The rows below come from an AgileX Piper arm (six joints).
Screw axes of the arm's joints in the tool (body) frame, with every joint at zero. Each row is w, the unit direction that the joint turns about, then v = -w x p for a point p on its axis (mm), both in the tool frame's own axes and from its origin. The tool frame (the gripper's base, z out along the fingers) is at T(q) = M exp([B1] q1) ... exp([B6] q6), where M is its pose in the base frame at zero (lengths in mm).
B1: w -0.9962 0 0.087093 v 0 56.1 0
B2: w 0 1 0 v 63.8 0 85
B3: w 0 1 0 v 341.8 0 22
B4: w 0 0 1 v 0 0 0
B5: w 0 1 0 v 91 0 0
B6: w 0 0 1 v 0 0 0
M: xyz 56.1 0 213.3 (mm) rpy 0 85.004 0 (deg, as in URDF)
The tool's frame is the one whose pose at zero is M.
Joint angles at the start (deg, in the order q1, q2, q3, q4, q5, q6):
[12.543 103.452 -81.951 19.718 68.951 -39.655]
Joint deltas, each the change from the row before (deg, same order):
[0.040 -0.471 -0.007 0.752 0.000 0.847]
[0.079 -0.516 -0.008 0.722 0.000 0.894]
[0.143 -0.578 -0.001 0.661 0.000 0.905]
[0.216 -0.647 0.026 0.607 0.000 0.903]
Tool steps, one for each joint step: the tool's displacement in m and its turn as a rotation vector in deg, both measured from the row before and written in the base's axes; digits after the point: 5 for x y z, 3 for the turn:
[-0.00123 0.00105 0.00334 0.832 -0.026 -0.968]
[-0.00143 0.00121 0.00362 0.822 -0.049 -0.955]
[-0.00174 0.00145 0.00394 0.786 -0.098 -0.874]
[-0.00214 0.00173 0.00421 0.754 -0.138 -0.774]

